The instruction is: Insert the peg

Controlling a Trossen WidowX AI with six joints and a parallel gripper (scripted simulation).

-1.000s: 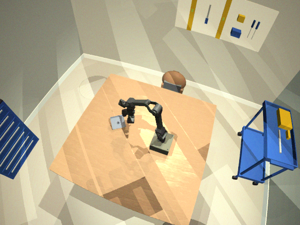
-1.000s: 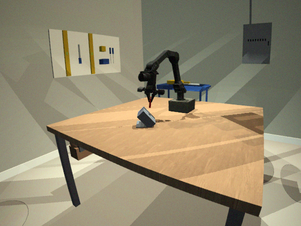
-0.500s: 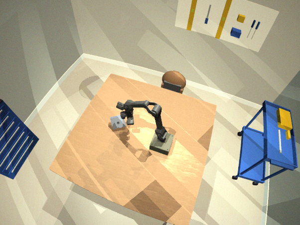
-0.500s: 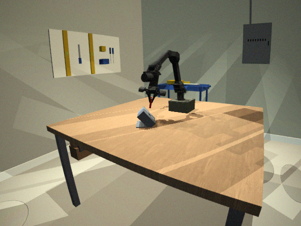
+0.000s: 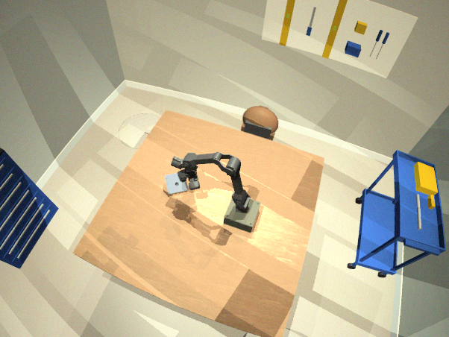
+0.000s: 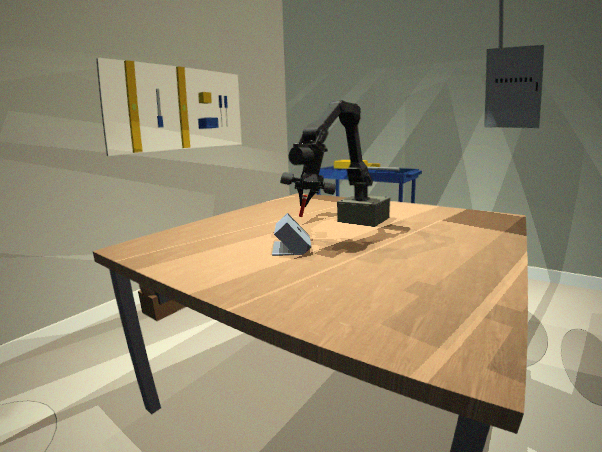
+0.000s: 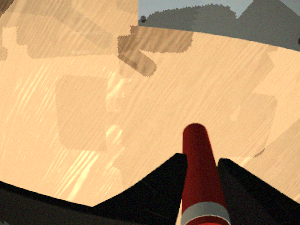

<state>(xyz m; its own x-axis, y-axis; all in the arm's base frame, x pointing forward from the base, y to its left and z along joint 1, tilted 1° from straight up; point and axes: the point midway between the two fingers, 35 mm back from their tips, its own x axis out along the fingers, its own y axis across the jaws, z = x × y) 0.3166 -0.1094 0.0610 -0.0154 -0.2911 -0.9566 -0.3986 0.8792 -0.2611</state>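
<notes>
Right now my gripper tip is 120 mm short of the sloped panel, 20 mm to the right of it and 70 mm above it. Also, from my gripper tip: round red peg (20 mm above).
</notes>
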